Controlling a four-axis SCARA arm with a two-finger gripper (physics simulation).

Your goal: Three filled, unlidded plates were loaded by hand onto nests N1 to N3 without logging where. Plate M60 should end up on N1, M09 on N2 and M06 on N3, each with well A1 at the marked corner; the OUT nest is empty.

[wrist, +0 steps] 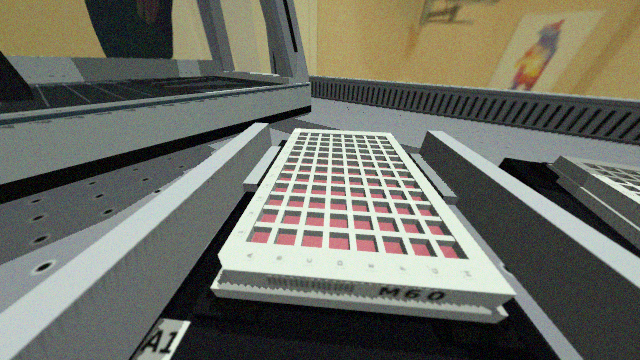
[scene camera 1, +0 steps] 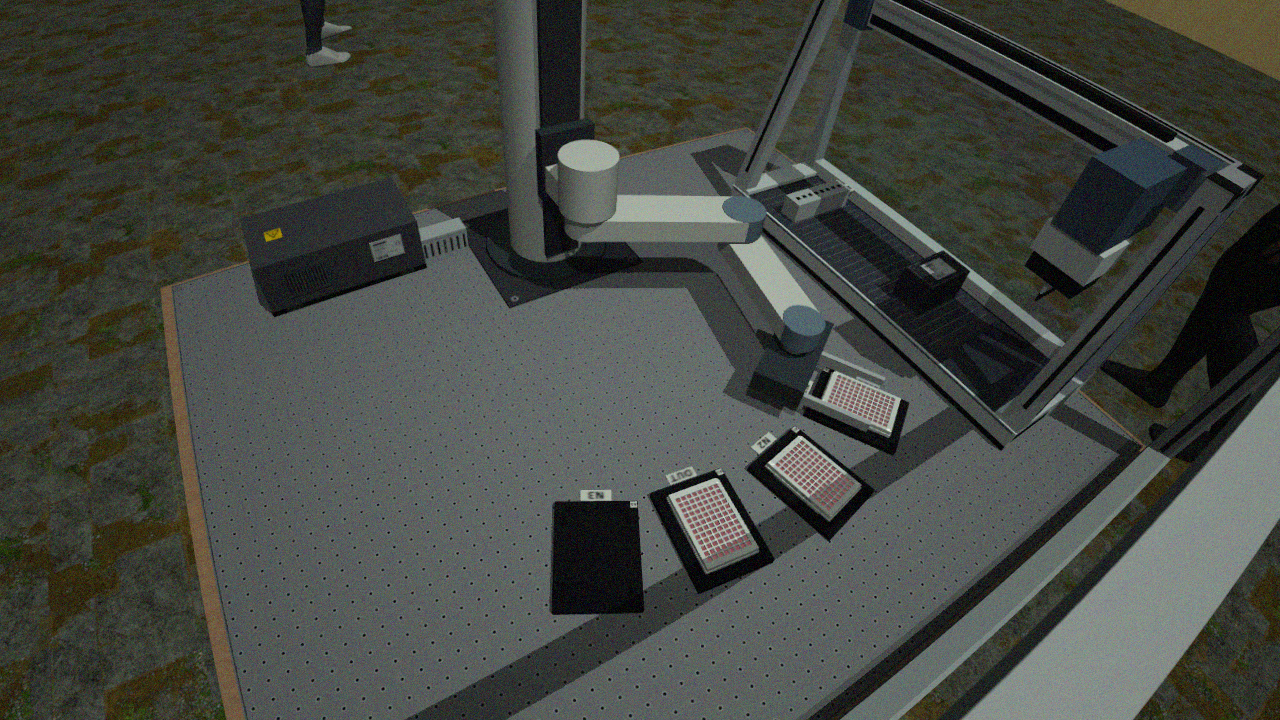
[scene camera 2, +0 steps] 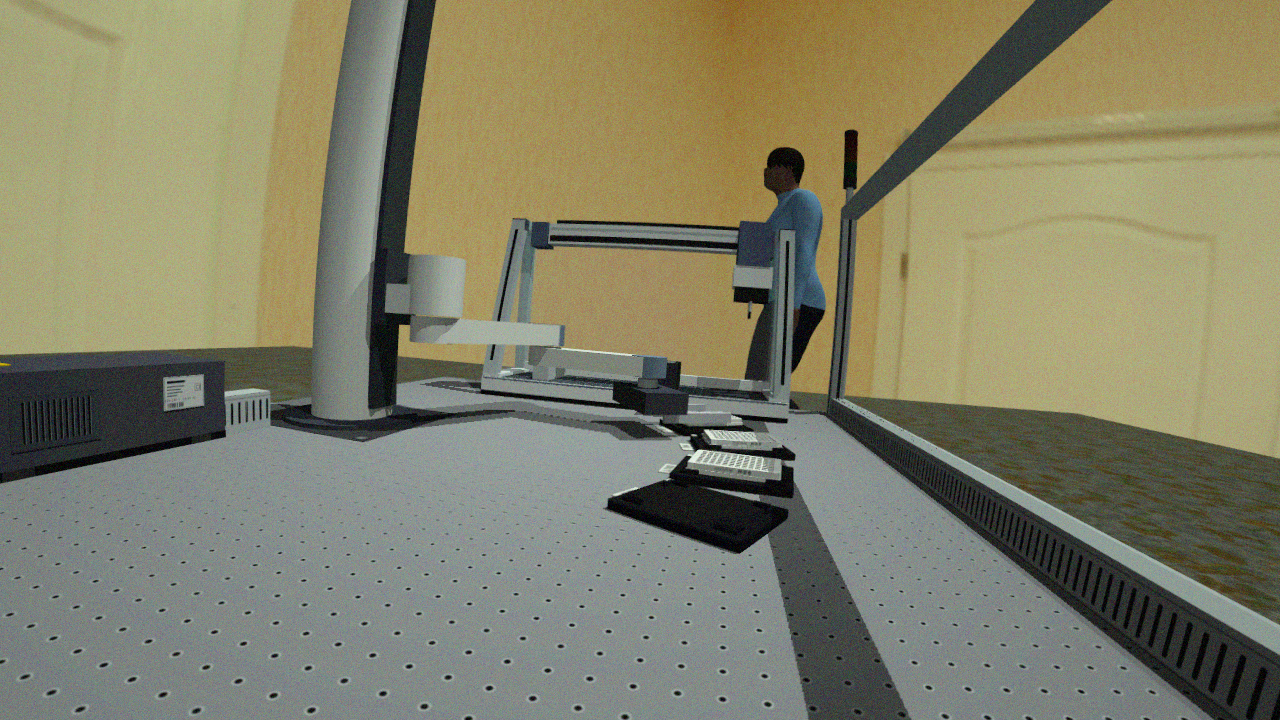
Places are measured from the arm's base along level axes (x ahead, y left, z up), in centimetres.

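Pixels of known places: gripper, fingertip midpoint: (wrist: 344, 141) (scene camera 1: 876, 404) (scene camera 2: 716, 412); arm's base, origin of the base link: (scene camera 1: 546, 246) (scene camera 2: 352, 422).
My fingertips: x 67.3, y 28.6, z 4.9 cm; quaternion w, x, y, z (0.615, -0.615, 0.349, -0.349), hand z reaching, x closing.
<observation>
For each thing: its middle in the pictures, then the offset to it from my fingertips. "*": a spot on its surface instead.
- plate M60, body centre: (wrist: 344, 176) (scene camera 1: 860, 402) dx -2.1, dy -1.2, dz -1.2 cm
- black nest N1, surface spot: (scene camera 1: 881, 441) * dx +5.3, dy -2.9, dz -2.4 cm
- nest's A1 mark, body centre: (wrist: 161, 341) dx -11.3, dy -0.4, dz -2.4 cm
- N2, surface spot: (scene camera 1: 828, 531) * dx +12.8, dy -22.1, dz -2.4 cm
- OUT, body centre: (scene camera 2: 735, 472) (scene camera 1: 710, 526) dx +3.1, dy -36.7, dz -2.7 cm
- N3, body centre: (scene camera 2: 699, 507) (scene camera 1: 597, 554) dx -1.3, dy -53.1, dz -2.7 cm
- dark control box, surface spot: (scene camera 2: 107, 407) * dx -70.8, dy -70.2, dz +3.1 cm
My gripper (scene camera 1: 854, 401) (wrist: 344, 141) is shut on plate M60 (scene camera 1: 861, 402) (wrist: 350, 200), a white plate with red-filled wells. It holds the plate level on or very slightly above the black nest N1 (scene camera 1: 881, 441); the exact contact is not clear. In the wrist view the plate's row-A corner is on the same side as the nest's A1 mark (wrist: 167, 340). One plate (scene camera 1: 812, 474) (scene camera 2: 733, 438) sits on N2 (scene camera 1: 828, 531). Another plate (scene camera 1: 714, 523) (scene camera 2: 733, 463) sits on OUT (scene camera 1: 686, 550). Their names are not readable. N3 (scene camera 1: 597, 557) (scene camera 2: 698, 513) is bare.
The gantry frame (scene camera 1: 895, 353) (scene camera 2: 644, 234) stands close beside N1. The arm's column (scene camera 1: 521, 134) (scene camera 2: 353, 223) stands at the back, with a dark control box (scene camera 1: 331, 241) (scene camera 2: 107, 407) to its left. A slotted rail (scene camera 2: 1029, 528) (wrist: 450, 105) runs along the table's edge. A person (scene camera 2: 801, 241) stands beyond the gantry.
</observation>
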